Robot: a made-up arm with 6 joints. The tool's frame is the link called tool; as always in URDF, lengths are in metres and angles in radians.
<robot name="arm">
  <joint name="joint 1" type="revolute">
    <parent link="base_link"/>
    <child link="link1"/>
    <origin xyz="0 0 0.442" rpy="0 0 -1.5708"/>
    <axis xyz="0 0 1"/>
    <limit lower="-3.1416" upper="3.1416" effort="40" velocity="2"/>
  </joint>
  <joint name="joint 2" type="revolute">
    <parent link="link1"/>
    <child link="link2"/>
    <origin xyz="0 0.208 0" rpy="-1.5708 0 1.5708"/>
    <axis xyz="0 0 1"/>
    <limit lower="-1.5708" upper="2.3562" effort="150" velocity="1.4"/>
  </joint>
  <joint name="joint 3" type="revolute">
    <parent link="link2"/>
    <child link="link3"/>
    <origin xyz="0 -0.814 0" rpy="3.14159 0 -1.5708"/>
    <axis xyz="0 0 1"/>
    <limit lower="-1.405" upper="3.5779" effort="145" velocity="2.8"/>
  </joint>
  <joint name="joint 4" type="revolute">
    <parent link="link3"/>
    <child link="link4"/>
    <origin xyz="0.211 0 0" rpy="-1.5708 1.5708 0"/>
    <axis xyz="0 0 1"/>
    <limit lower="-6.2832" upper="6.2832" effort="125" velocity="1.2"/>
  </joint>
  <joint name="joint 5" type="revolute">
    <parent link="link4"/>
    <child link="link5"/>
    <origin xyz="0 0 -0.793" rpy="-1.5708 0 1.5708"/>
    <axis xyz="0 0 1"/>
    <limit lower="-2.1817" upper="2.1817" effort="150" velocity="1.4"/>
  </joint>
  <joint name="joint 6" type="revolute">
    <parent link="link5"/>
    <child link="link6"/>
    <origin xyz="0 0.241 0" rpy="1.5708 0 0"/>
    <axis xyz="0 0 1"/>
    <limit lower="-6.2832" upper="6.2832" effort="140" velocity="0.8"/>
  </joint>
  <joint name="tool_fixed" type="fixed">
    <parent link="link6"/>
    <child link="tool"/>
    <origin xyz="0 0 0" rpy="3.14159 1.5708 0"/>
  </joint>
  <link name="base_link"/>
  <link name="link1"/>
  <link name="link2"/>
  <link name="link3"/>
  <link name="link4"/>
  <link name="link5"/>
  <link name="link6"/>
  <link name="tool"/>
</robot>
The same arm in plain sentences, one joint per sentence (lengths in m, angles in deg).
The arm has six revolute joints in a row. What follows holds with every joint at zero, and every direction is one of the base frame's. The first joint lies 0.442 m along +z from the base frame's origin and rotates about +z, from -180 to 180 deg. The second joint lies 0.208 m along +x from the first joint and rotates about +y, from -90 to 135 deg. The third joint lies 0.814 m along +z from the second joint and rotates about -y, from -80.5 to 205 deg. The fourth joint lies 0.211 m along +z from the third joint and rotates about -x, from -360 to 360 deg. The fifth joint lies 0.793 m along +x from the fourth joint and rotates about -y, from -125 to 125 deg. The sixth joint lies 0.241 m along +x from the fifth joint and rotates about -x, from -360 to 360 deg. The tool frame, which is the frame that the pose is given for, lies at the same point as the sixth joint; its axes are the base frame's turned by roll 0, pitch 0 and yaw 0 deg (as in URDF: about the fixed x, then y, then z).
